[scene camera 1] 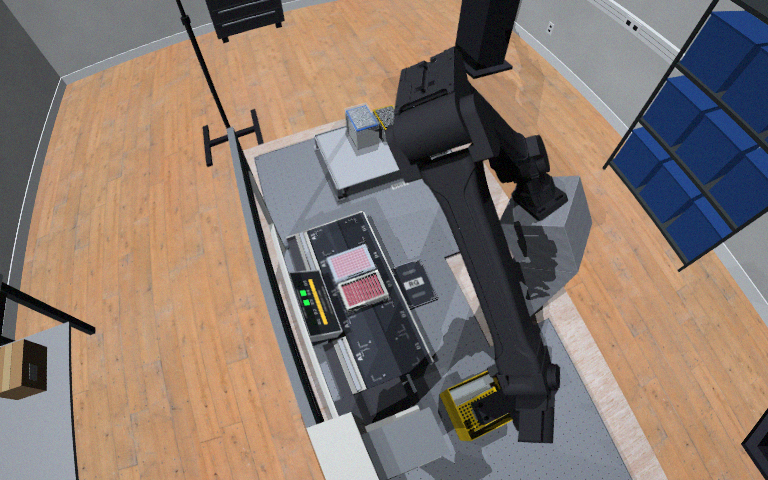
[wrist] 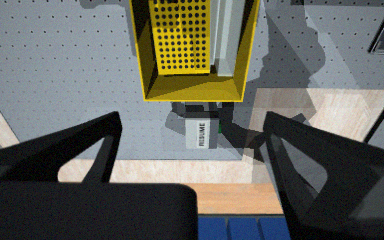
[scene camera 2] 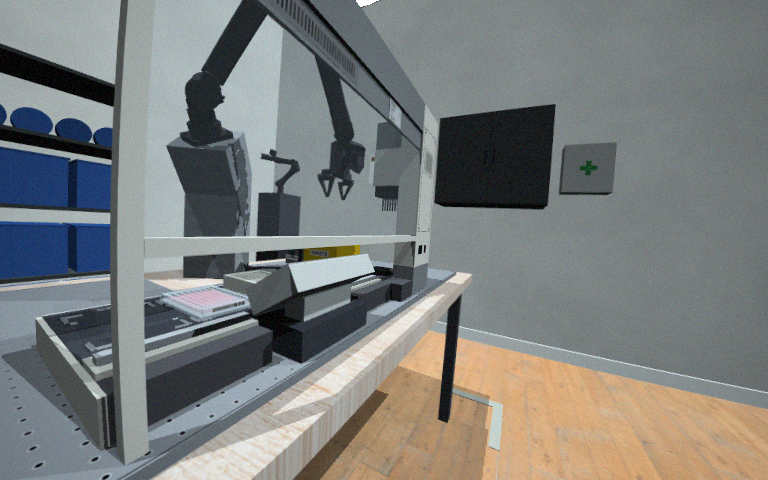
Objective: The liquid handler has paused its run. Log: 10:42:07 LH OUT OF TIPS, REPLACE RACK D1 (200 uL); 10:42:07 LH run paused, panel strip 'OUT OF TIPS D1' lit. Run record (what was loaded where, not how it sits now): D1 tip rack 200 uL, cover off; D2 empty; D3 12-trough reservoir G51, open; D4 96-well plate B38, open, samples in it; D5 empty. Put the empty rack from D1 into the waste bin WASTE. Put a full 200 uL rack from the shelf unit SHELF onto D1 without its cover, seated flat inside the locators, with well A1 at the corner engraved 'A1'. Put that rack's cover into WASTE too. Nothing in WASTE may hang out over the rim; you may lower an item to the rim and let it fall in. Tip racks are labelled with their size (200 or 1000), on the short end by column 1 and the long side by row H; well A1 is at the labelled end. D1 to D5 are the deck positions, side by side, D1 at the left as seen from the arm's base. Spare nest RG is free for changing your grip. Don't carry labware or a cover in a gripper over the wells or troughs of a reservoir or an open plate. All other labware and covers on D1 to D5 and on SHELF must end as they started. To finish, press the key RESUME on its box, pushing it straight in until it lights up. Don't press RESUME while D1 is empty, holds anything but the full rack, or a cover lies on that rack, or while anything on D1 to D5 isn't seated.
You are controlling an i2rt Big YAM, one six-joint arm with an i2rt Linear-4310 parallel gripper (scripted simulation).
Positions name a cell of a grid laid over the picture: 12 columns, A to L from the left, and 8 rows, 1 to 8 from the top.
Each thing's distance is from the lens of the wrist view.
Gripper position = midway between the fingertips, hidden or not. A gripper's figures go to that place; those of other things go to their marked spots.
my gripper (wrist: G4): 0.13 m
resume box (wrist: G4): 0.36 m
